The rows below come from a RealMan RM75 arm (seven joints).
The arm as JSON. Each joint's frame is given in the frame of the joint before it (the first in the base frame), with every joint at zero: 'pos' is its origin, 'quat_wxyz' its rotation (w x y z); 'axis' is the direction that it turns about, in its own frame. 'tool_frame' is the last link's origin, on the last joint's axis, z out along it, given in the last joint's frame.
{
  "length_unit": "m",
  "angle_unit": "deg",
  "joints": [
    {
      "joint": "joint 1",
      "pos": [
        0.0,
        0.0,
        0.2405
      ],
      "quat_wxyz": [
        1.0,
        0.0,
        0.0,
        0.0
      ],
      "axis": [
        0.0,
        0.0,
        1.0
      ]
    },
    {
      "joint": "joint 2",
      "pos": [
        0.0,
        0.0,
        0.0
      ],
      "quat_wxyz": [
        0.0,
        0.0,
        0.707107,
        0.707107
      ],
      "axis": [
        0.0,
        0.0,
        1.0
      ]
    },
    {
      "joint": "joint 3",
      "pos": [
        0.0,
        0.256,
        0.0
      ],
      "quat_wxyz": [
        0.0,
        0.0,
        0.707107,
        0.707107
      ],
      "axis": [
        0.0,
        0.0,
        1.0
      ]
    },
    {
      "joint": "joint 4",
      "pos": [
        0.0,
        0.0,
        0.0
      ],
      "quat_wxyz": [
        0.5,
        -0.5,
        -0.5,
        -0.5
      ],
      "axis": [
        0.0,
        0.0,
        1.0
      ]
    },
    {
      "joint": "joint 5",
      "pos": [
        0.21,
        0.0,
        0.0
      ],
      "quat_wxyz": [
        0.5,
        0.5,
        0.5,
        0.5
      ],
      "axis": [
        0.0,
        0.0,
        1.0
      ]
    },
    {
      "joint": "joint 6",
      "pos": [
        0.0,
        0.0,
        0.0
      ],
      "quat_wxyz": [
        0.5,
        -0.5,
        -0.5,
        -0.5
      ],
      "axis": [
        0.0,
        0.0,
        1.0
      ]
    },
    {
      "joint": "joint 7",
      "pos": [
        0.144,
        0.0,
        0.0
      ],
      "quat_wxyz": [
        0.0,
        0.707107,
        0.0,
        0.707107
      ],
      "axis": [
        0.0,
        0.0,
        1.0
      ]
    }
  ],
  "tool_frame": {
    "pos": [
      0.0,
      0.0,
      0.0
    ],
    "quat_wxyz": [
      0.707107,
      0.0,
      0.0,
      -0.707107
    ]
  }
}
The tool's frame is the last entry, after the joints.
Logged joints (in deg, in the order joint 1, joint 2, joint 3, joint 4, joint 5, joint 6, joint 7), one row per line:
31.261 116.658 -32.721 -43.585 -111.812 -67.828 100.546
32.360 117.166 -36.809 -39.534 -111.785 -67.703 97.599
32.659 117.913 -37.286 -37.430 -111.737 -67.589 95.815
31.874 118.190 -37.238 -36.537 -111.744 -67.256 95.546
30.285 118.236 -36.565 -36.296 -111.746 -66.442 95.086
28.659 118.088 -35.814 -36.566 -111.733 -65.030 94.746
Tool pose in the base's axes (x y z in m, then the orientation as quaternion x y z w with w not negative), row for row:
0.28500 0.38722 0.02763 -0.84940 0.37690 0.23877 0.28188
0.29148 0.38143 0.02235 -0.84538 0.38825 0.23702 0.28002
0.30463 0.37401 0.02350 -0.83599 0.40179 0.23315 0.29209
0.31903 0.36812 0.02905 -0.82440 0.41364 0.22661 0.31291
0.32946 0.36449 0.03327 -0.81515 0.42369 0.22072 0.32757
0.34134 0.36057 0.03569 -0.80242 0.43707 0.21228 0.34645
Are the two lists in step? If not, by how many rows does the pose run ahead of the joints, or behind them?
The pose runs 2 rows ahead of the joints: the pose in row i belongs to the joints in row i + 2.
